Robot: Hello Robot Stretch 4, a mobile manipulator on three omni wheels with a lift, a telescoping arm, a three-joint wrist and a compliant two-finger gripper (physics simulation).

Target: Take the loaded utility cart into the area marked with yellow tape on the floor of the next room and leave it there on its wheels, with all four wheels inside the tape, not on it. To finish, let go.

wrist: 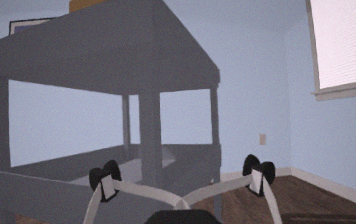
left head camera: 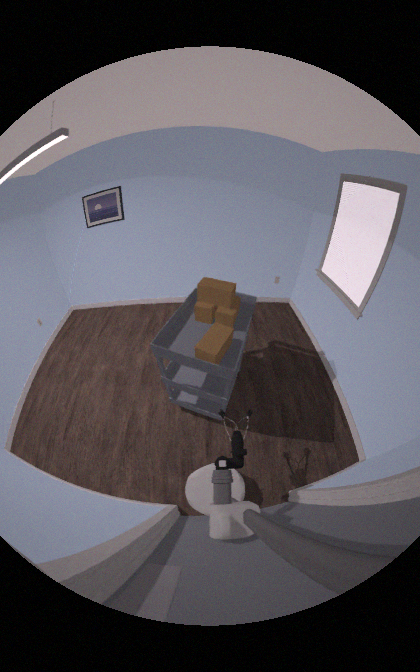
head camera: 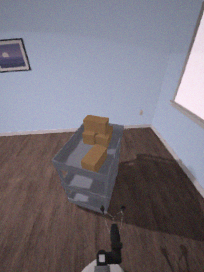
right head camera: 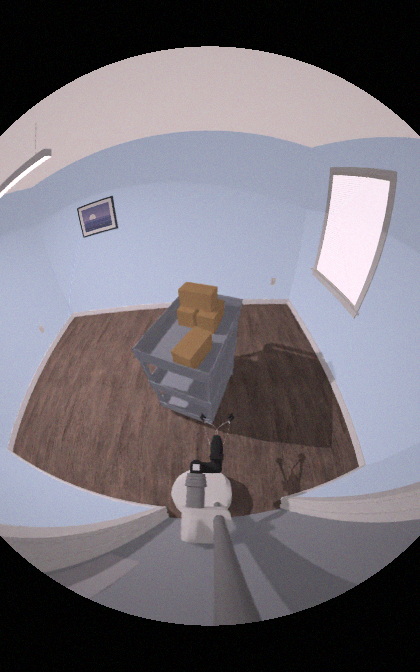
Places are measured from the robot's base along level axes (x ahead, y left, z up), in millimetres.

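Where they show: gripper, between the fingertips: (wrist: pixel 181 171) (head camera: pixel 112 205).
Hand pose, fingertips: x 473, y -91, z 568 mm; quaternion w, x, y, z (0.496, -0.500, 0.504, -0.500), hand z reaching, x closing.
After its pixels a point has its place.
The grey utility cart (head camera: pixel 70 166) @(x 653, y 217, z 826 mm) (left head camera: pixel 175 355) (right head camera: pixel 160 362) (wrist: pixel 150 135) @(x 567, y -45, z 602 mm) stands upright on the floor ahead, one near corner toward me. A cardboard box (head camera: pixel 94 158) @(x 675, y 37, z 884 mm) (left head camera: pixel 214 343) (right head camera: pixel 192 347) lies near the front of its top tray, and several stacked boxes (head camera: pixel 96 124) @(x 989, y 22, z 978 mm) (left head camera: pixel 216 292) (right head camera: pixel 198 296) sit at the back. My gripper (head camera: pixel 113 208) @(x 473, y -91, z 568 mm) (left head camera: pixel 236 414) (right head camera: pixel 216 417) (wrist: pixel 181 171) @(x 473, y -91, z 568 mm) is open, fingers spread wide, just short of the cart's near right corner. In the wrist view it is below the top tray, and the corner post shows between the fingertips, left of centre. The wheels and yellow tape do not show.
Blue walls surround the wooden floor (head camera: pixel 30 200) @(x 778, y 923, z -28 mm) (left head camera: pixel 100 400) (right head camera: pixel 95 410). A window (left head camera: pixel 361 240) (right head camera: pixel 353 235) is on the right wall and a picture (left head camera: pixel 103 207) (right head camera: pixel 97 216) on the far wall. Doorway edges stand on both sides behind my base (left head camera: pixel 197 492) (right head camera: pixel 185 492).
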